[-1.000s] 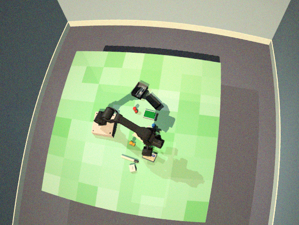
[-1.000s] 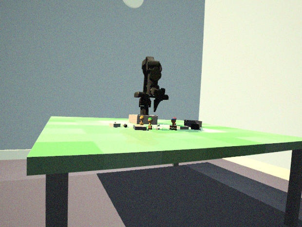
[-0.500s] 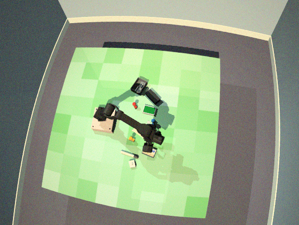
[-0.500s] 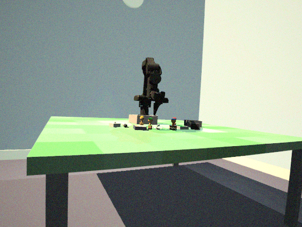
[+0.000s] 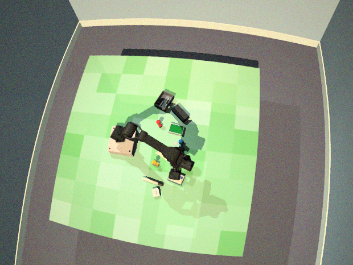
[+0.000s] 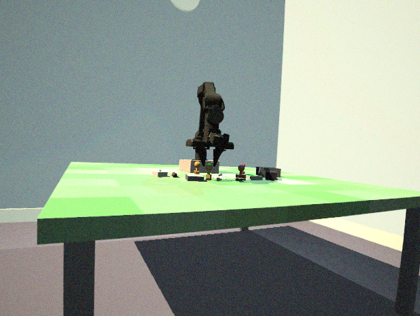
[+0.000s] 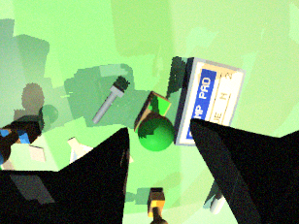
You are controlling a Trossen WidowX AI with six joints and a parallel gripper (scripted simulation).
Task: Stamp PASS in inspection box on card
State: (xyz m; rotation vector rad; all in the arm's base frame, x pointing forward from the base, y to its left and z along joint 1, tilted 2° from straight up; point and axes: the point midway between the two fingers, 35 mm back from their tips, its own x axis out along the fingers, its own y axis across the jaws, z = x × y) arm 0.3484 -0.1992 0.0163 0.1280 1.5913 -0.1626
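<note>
Now: the green-knobbed stamp 3 cm below my gripper tip. The rest, counted from my gripper tip: blue-and-white pad 2 cm behind, 6 cm to the right, 4 cm below; cream card 7 cm behind, 10 cm to the left, 6 cm below; orange stamp 14 cm behind, 4 cm to the left, 3 cm below.
</note>
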